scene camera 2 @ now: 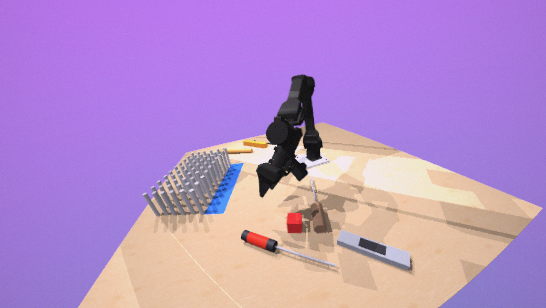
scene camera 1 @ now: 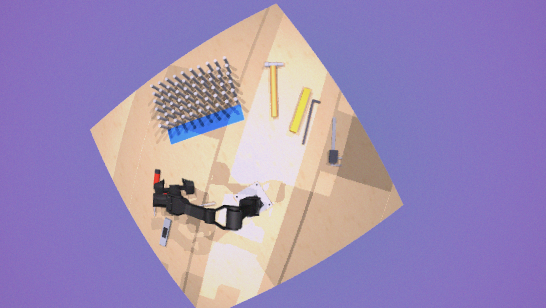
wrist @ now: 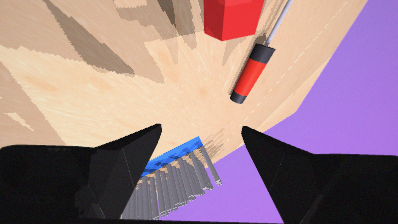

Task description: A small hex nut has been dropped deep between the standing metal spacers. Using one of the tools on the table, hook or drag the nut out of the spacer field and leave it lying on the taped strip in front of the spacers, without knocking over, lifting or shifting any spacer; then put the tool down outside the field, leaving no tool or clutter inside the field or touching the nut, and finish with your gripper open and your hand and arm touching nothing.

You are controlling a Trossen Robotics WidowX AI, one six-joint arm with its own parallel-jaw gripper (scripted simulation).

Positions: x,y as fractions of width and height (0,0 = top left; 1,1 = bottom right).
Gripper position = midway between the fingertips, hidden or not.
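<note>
Scene camera 2 gives me my gripper (scene camera 2: 0.49,0.62), open and holding nothing, along with a flat grey bar (scene camera 2: 0.71,0.82) and a blue taped strip (scene camera 2: 0.40,0.67). I find the strip again in scene camera 1, at the blue taped strip (scene camera 1: 0.43,0.37). In the wrist view I see my gripper (wrist: 0.51,0.57) and the blue taped strip (wrist: 0.43,0.69), while the flat grey bar is out of frame in the wrist view.
</note>
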